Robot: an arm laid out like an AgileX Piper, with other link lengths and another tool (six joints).
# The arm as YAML. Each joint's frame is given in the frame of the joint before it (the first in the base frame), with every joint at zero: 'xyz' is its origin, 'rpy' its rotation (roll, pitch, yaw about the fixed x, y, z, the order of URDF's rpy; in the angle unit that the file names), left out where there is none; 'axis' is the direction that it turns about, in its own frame. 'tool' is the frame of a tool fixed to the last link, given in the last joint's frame.
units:
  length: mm
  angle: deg
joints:
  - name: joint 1
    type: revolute
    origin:
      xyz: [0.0, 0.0, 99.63]
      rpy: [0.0, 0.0, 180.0]
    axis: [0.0, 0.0, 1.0]
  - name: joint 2
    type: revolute
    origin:
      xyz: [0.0, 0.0, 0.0]
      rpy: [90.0, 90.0, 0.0]
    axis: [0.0, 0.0, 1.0]
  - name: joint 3
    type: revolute
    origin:
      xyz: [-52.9, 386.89, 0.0]
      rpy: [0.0, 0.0, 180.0]
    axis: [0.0, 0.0, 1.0]
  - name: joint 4
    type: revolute
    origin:
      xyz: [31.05, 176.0, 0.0]
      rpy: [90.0, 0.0, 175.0]
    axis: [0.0, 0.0, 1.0]
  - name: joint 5
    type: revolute
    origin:
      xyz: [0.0, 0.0, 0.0]
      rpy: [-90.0, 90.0, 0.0]
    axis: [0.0, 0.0, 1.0]
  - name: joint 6
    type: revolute
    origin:
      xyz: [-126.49, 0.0, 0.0]
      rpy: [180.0, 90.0, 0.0]
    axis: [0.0, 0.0, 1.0]
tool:
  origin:
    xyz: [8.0, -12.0, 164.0]
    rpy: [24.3, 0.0, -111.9]
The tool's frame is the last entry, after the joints.
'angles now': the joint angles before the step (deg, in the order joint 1, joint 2, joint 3, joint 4, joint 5, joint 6). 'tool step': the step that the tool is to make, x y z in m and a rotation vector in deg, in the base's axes. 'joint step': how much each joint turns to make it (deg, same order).
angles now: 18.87 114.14 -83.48 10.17 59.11 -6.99
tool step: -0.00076 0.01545 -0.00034 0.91 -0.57 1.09
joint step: 1.64 0.22 0.00 0.83 -1.08 0.01
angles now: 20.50 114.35 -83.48 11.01 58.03 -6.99
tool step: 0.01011 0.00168 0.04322 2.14 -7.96 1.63
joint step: 0.00 -5.74 0.56 -0.22 -2.74 -2.07
